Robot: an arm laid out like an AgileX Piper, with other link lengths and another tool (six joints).
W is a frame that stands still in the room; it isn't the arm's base.
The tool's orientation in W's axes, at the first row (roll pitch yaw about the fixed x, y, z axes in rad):
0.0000 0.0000 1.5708
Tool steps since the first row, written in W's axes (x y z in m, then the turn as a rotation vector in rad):
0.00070 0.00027 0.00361 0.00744 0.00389 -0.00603
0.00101 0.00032 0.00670 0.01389 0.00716 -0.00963
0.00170 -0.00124 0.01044 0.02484 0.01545 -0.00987
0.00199 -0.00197 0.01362 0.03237 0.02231 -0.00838
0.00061 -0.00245 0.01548 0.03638 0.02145 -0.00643
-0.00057 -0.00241 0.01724 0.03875 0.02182 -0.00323
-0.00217 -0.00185 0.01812 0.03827 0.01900 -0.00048
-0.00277 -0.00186 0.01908 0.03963 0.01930 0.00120
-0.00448 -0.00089 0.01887 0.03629 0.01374 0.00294
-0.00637 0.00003 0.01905 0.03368 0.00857 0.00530
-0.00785 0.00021 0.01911 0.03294 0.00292 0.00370
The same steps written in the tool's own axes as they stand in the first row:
0.00027 -0.00070 0.00361 0.00389 -0.00744 -0.00603
0.00032 -0.00101 0.00670 0.00716 -0.01389 -0.00963
-0.00124 -0.00170 0.01044 0.01545 -0.02484 -0.00987
-0.00197 -0.00199 0.01362 0.02231 -0.03237 -0.00838
-0.00245 -0.00061 0.01548 0.02145 -0.03638 -0.00643
-0.00241 0.00057 0.01724 0.02182 -0.03875 -0.00323
-0.00185 0.00217 0.01812 0.01900 -0.03827 -0.00048
-0.00186 0.00277 0.01908 0.01930 -0.03963 0.00120
-0.00089 0.00448 0.01887 0.01374 -0.03629 0.00294
0.00003 0.00637 0.01905 0.00857 -0.03368 0.00530
0.00021 0.00785 0.01911 0.00292 -0.03294 0.00370

